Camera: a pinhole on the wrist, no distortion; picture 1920 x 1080 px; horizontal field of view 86.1 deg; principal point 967.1 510.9 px. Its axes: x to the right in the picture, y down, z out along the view. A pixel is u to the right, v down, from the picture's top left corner.
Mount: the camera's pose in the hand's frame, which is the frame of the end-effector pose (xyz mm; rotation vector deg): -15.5 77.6 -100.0 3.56 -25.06 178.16
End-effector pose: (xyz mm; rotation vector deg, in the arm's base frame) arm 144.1 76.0 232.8 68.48 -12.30 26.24
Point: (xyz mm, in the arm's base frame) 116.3 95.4 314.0
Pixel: 736.7 122.9
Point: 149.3 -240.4 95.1
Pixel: 1274.6 971.8
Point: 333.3 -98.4 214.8
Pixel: 575.8 963.1
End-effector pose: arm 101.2 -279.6 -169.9 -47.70 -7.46 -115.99
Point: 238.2 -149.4 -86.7
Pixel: 1279.0 450.4
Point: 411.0 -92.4 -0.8
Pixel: 1310.0 164.0
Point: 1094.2 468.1 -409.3
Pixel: outside the picture
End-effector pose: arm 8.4 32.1 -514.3 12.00 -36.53 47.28
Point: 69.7 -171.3 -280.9
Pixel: 848.9 939.4
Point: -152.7 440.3 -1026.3
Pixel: behind the camera
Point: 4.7 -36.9 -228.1
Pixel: 626.1 604.6
